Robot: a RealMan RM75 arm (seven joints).
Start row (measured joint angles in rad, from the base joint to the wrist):
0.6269 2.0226 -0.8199 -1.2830 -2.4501 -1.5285 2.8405
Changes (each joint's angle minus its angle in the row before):
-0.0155 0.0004 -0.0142 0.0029 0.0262 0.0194 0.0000
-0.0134 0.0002 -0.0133 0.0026 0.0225 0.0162 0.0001
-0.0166 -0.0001 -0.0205 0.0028 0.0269 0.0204 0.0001
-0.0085 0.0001 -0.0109 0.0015 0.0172 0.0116 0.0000
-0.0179 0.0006 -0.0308 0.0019 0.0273 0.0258 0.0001
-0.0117 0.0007 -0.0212 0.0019 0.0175 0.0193 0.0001
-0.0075 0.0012 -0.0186 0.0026 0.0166 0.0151 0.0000
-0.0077 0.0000 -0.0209 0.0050 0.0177 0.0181 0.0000
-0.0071 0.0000 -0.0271 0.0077 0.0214 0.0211 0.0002
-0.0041 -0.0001 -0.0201 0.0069 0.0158 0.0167 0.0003
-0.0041 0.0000 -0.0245 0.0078 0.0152 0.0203 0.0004
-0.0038 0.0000 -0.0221 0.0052 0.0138 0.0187 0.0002
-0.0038 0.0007 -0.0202 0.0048 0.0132 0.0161 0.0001
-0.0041 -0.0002 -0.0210 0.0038 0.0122 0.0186 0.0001
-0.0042 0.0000 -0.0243 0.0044 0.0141 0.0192 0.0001
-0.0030 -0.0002 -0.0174 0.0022 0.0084 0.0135 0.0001
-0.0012 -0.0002 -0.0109 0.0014 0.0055 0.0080 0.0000
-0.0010 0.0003 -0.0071 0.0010 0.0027 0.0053 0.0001
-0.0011 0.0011 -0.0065 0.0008 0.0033 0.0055 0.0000
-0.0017 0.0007 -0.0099 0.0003 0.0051 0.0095 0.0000
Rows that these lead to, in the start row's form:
0.6114 2.0230 -0.8341 -1.2801 -2.4239 -1.5091 2.8405
0.5980 2.0232 -0.8474 -1.2775 -2.4014 -1.4929 2.8406
0.5814 2.0231 -0.8679 -1.2747 -2.3745 -1.4725 2.8407
0.5729 2.0232 -0.8788 -1.2732 -2.3573 -1.4609 2.8407
0.5550 2.0238 -0.9096 -1.2713 -2.3300 -1.4351 2.8408
0.5433 2.0245 -0.9308 -1.2694 -2.3125 -1.4158 2.8409
0.5358 2.0257 -0.9494 -1.2668 -2.2959 -1.4007 2.8409
0.5281 2.0257 -0.9703 -1.2618 -2.2782 -1.3826 2.8409
0.5210 2.0257 -0.9974 -1.2541 -2.2568 -1.3615 2.8411
0.5169 2.0256 -1.0175 -1.2472 -2.2410 -1.3448 2.8414
0.5128 2.0256 -1.0420 -1.2394 -2.2258 -1.3245 2.8418
0.5090 2.0256 -1.0641 -1.2342 -2.2120 -1.3058 2.8420
0.5052 2.0263 -1.0843 -1.2294 -2.1988 -1.2897 2.8421
0.5011 2.0261 -1.1053 -1.2256 -2.1866 -1.2711 2.8422
0.4969 2.0261 -1.1296 -1.2212 -2.1725 -1.2519 2.8423
0.4939 2.0259 -1.1470 -1.2190 -2.1641 -1.2384 2.8424
0.4927 2.0257 -1.1579 -1.2176 -2.1586 -1.2304 2.8424
0.4917 2.0260 -1.1650 -1.2166 -2.1559 -1.2251 2.8425
0.4906 2.0271 -1.1715 -1.2158 -2.1526 -1.2196 2.8425
0.4889 2.0278 -1.1814 -1.2155 -2.1475 -1.2101 2.8425

